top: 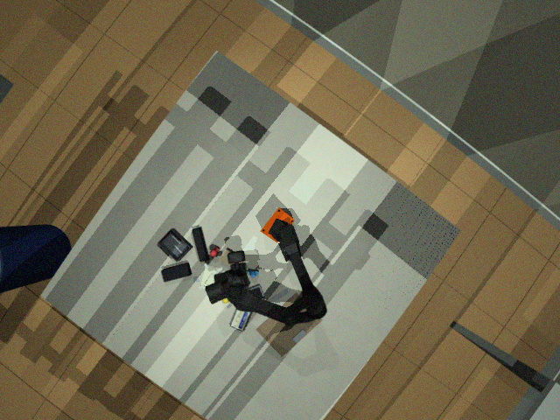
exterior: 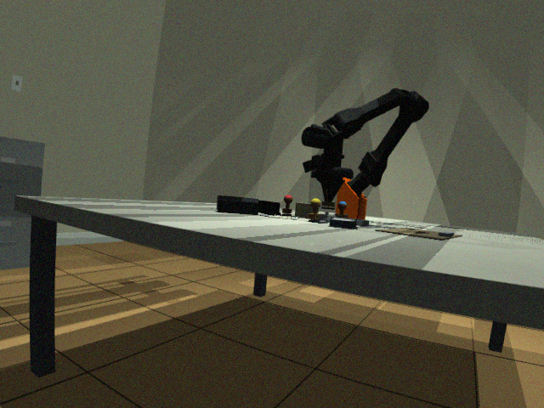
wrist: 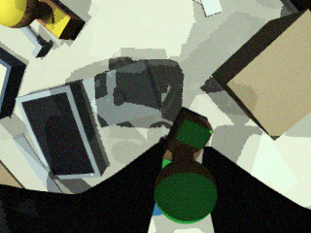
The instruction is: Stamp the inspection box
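Now: gripper tip 4 cm to the right of the blue-knobbed stamp, 4 cm above it and 1 cm past it. Also, from my gripper tip: green-knobbed stamp: right at my gripper tip; grey block: 5 cm ahead, 4 cm below, 1 cm to the left; tan block: 7 cm to the right, 3 cm below, 2 cm behind.
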